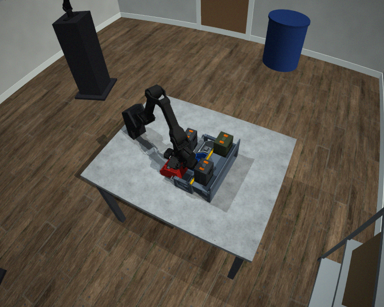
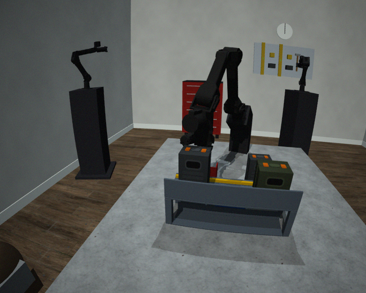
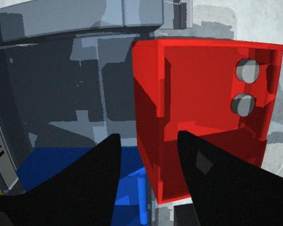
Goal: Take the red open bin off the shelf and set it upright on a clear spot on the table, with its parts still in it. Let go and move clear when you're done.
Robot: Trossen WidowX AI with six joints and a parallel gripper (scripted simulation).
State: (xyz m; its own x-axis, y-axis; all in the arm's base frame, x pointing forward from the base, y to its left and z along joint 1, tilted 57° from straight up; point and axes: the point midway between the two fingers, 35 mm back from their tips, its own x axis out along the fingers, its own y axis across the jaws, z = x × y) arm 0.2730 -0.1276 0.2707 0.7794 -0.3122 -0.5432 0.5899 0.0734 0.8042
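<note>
The red open bin is 6 cm behind my hand, 2 cm to the left of it and 8 cm below it. Also, from my hand: yellow rail 14 cm ahead, 7 cm to the left, 3 cm below; grey bin 14 cm ahead, 19 cm to the left, 9 cm below; blue bin 10 cm ahead, 8 cm to the left, 9 cm below.
</note>
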